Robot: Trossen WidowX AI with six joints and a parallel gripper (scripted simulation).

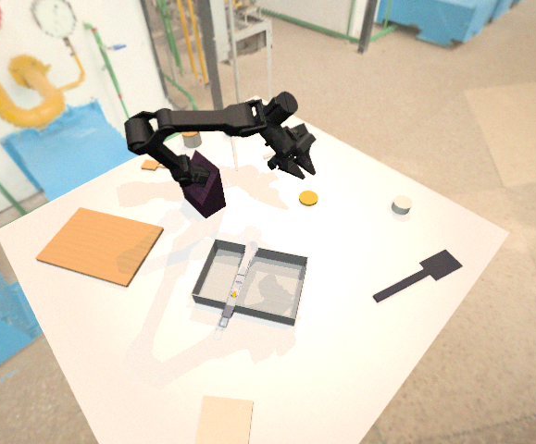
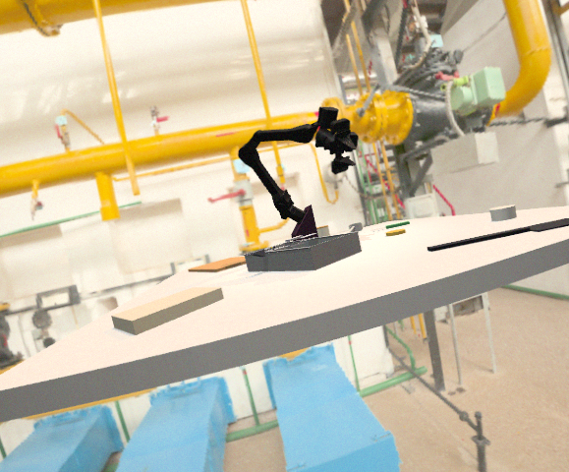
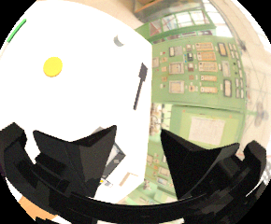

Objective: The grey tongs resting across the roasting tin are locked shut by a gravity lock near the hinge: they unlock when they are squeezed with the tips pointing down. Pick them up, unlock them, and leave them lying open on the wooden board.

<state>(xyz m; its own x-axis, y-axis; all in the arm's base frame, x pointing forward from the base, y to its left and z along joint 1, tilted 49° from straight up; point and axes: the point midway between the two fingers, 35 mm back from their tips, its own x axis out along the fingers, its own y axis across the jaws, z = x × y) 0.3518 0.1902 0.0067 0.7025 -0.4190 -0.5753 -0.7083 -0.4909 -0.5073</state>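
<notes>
The yellow lock piece lies 20 mm ahead of my gripper tip, 320 mm to the right of it and 220 mm below it. Also, from my gripper tip: black spatula 360 mm ahead, 150 mm to the left, 280 mm below; then white cylinder 160 mm ahead, 350 mm to the left, 270 mm below; then grey roasting tin 10 mm ahead, 240 mm to the right, 260 mm below.
</notes>
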